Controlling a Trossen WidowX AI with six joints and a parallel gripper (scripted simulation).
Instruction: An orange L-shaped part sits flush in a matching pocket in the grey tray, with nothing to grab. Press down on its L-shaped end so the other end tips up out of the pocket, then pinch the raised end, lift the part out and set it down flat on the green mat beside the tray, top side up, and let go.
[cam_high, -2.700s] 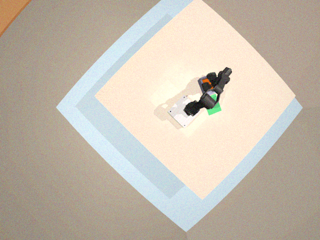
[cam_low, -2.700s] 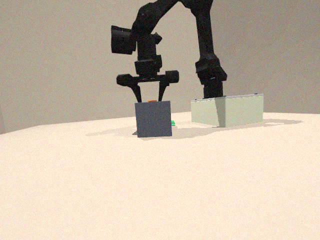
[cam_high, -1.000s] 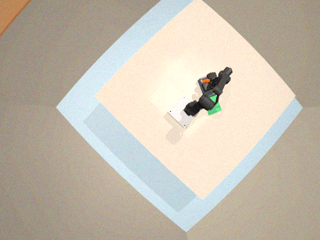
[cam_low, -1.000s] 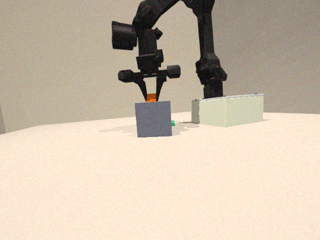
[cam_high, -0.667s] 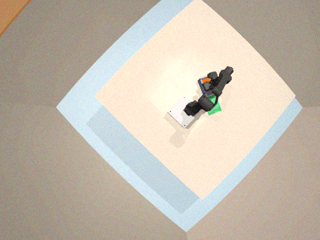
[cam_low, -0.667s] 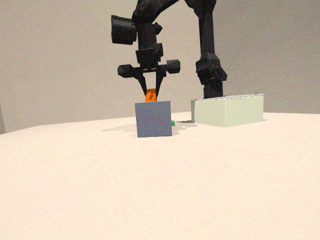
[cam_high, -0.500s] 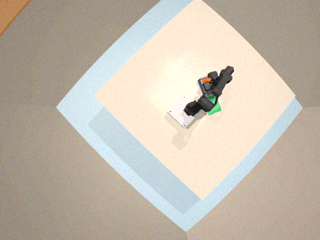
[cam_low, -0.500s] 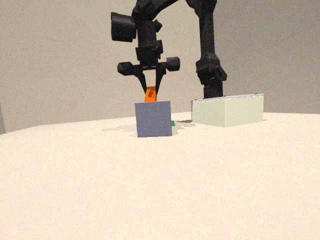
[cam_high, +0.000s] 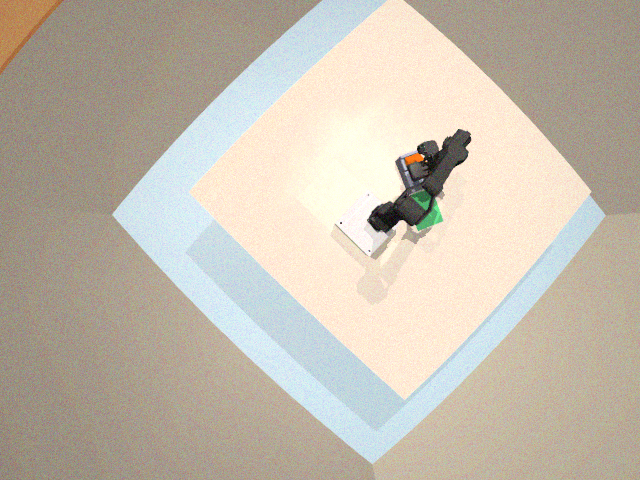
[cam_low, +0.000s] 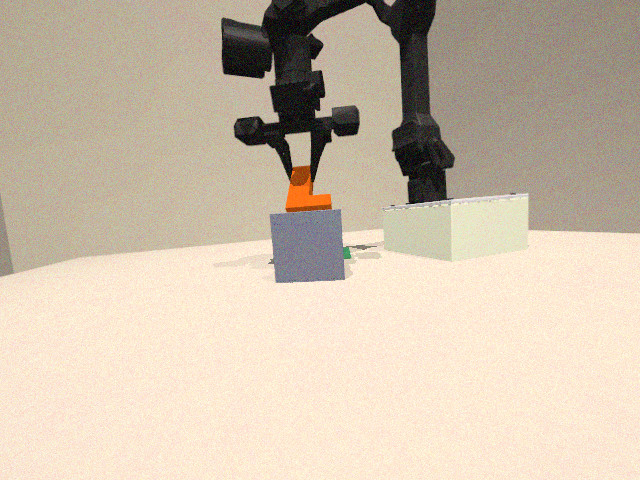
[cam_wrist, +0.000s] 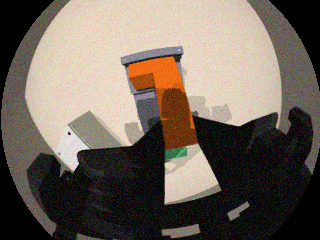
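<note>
My gripper tip is now 6 cm past the green mat, 13 cm to the left of it and 15 cm above it. Also, from my gripper tip: orange L-shaped part 4 cm to the left, 3 cm below.
</note>
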